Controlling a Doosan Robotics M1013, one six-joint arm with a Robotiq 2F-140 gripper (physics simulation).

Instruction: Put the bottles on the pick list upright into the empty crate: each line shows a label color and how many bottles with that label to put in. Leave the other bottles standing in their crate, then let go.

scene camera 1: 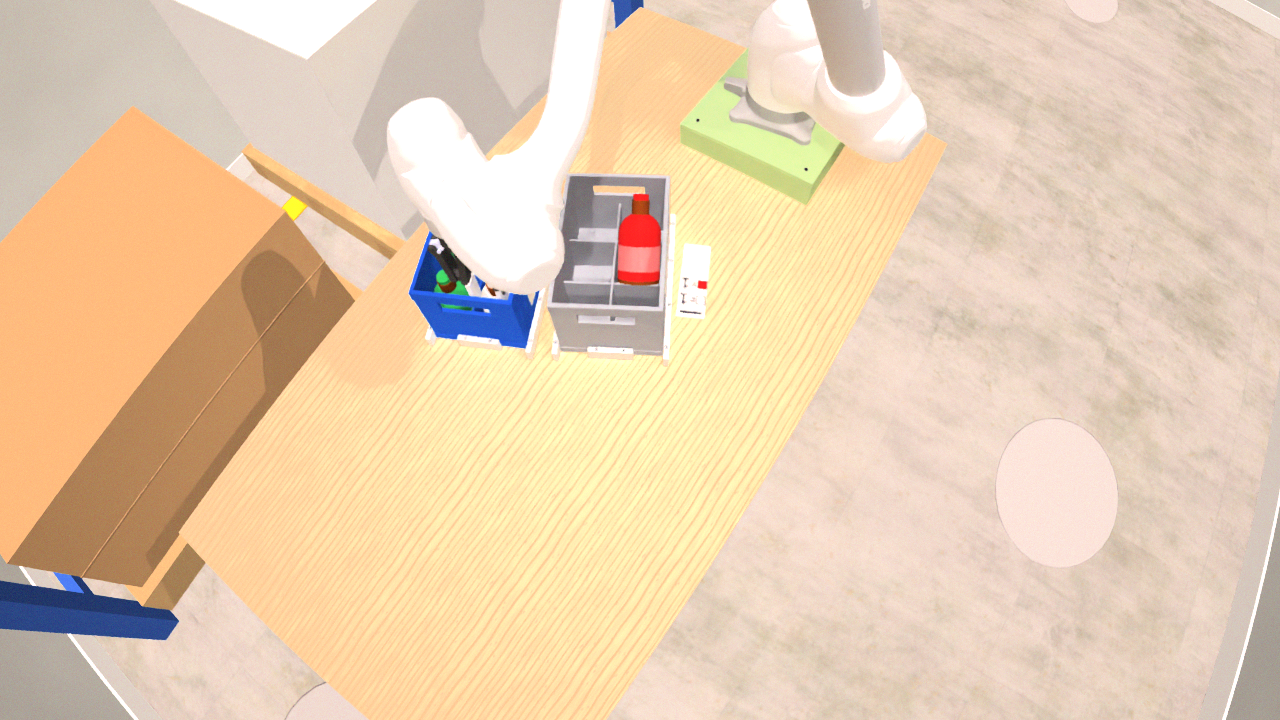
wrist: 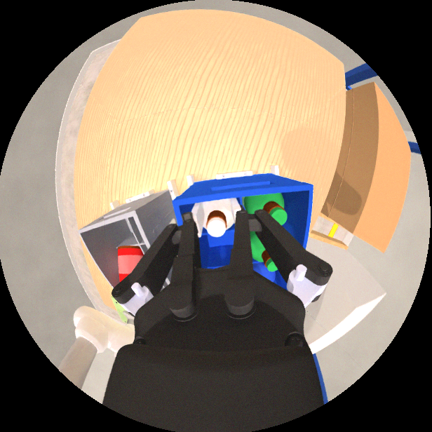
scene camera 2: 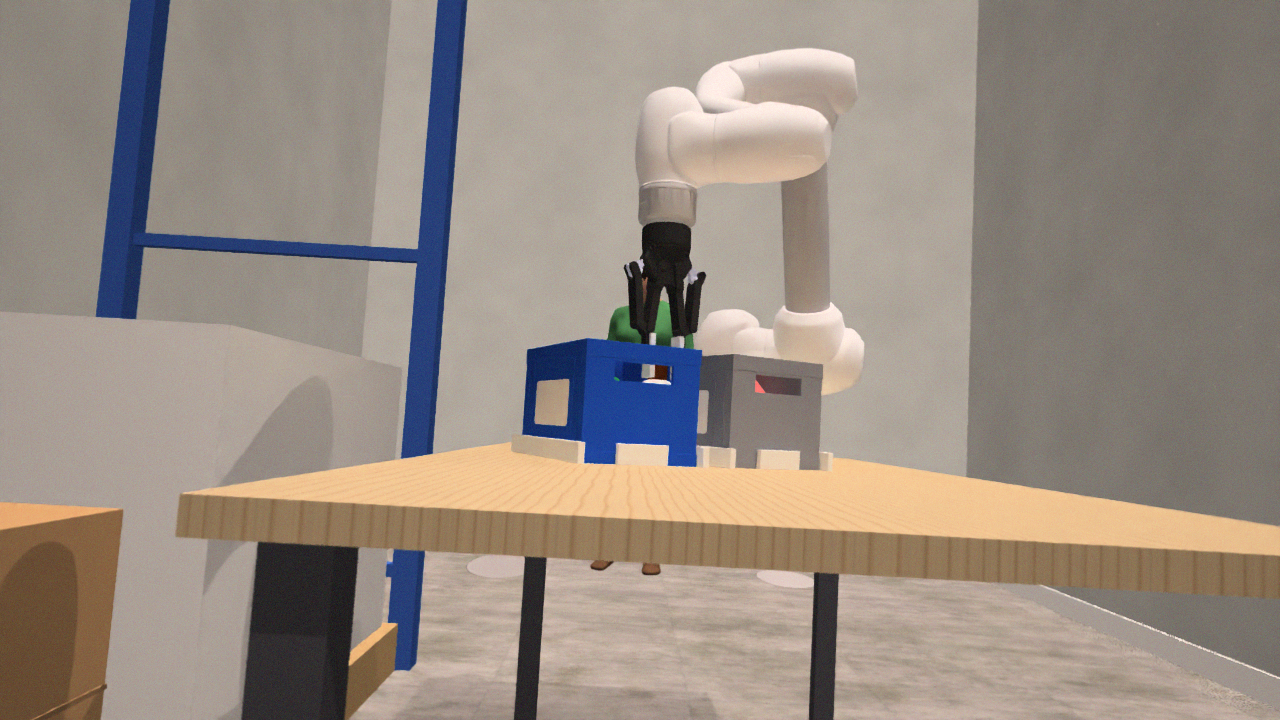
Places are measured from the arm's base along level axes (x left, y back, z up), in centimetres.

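Pixels of known places: gripper, fingertip midpoint: point(scene camera 2: 662, 378); arm's base, origin of the base link: point(scene camera 1: 780, 106).
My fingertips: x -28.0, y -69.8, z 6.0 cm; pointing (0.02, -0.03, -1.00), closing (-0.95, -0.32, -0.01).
Note:
Ahead of a thing's pixels: the offset from my fingertips to its top centre. Level surfaces: height alone.
The blue crate @[dy +9.3, dx -7.3, dz +4.6 cm] point(scene camera 1: 514, 322) point(scene camera 2: 644, 416) point(wrist: 309, 215) holds a bottle with a white cap point(wrist: 216, 226) and two green-capped bottles point(wrist: 277, 214) point(wrist: 271, 261). A red-labelled bottle @[dy +21.6, dx +17.6, dz +6.1 cm] point(scene camera 1: 639, 255) point(wrist: 130, 262) stands in the grey crate @[dy +17.3, dx +14.6, dz +4.6 cm] point(scene camera 1: 617, 336) point(scene camera 2: 774, 425) point(wrist: 155, 212). My gripper point(scene camera 2: 665, 340) point(wrist: 216, 204) is partly open and empty, pointing down at the blue crate's rim. In the wrist view its fingertips appear on either side of the white cap. The arm hides part of the blue crate in scene camera 1. The pick list @[dy +24.9, dx +27.1, dz -12.7 cm] point(scene camera 1: 695, 268) shows a red square; its other marks are too small to read.
The crates stand side by side between pale strips on the wooden table @[dz -12.9 cm] point(scene camera 1: 537, 501) point(scene camera 2: 716, 501) point(wrist: 200, 100). Thin dividers split the grey crate. The green base plate point(scene camera 1: 787, 170) is behind it. A large orange-brown box point(scene camera 1: 134, 295) point(wrist: 392, 170) stands beyond the table edge.

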